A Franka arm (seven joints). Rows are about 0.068 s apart.
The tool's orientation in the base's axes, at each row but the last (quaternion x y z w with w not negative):
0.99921 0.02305 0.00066 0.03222
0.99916 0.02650 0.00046 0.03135
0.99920 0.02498 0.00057 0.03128
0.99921 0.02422 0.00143 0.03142
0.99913 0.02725 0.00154 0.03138
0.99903 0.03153 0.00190 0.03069
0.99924 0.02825 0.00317 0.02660
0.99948 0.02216 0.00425 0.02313
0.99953 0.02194 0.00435 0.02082
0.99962 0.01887 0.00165 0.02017
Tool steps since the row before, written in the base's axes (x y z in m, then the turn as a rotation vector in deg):
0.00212 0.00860 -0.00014 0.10 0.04 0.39
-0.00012 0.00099 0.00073 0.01 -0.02 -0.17
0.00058 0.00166 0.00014 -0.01 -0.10 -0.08
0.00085 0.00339 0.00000 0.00 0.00 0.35
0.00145 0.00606 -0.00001 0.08 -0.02 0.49
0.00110 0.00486 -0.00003 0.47 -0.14 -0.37
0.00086 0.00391 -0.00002 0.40 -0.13 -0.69
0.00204 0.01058 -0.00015 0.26 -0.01 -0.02
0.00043 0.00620 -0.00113 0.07 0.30 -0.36
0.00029 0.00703 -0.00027 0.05 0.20 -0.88
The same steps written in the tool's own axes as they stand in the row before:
0.00251 -0.00848 -0.00041 0.10 -0.01 -0.39
-0.00007 -0.00095 -0.00079 0.01 0.01 0.17
0.00066 -0.00162 -0.00024 -0.01 0.09 0.09
0.00101 -0.00334 -0.00021 0.00 0.02 -0.35
0.00178 -0.00596 -0.00036 0.08 0.06 -0.49
0.00140 -0.00477 -0.00026 0.46 0.15 0.38
0.00108 -0.00385 -0.00018 0.39 0.12 0.70
0.00251 -0.01048 -0.00032 0.26 0.02 0.02
0.00069 -0.00622 0.00088 0.08 -0.31 0.35
0.00055 -0.00702 -0.00001 0.06 -0.23 0.87

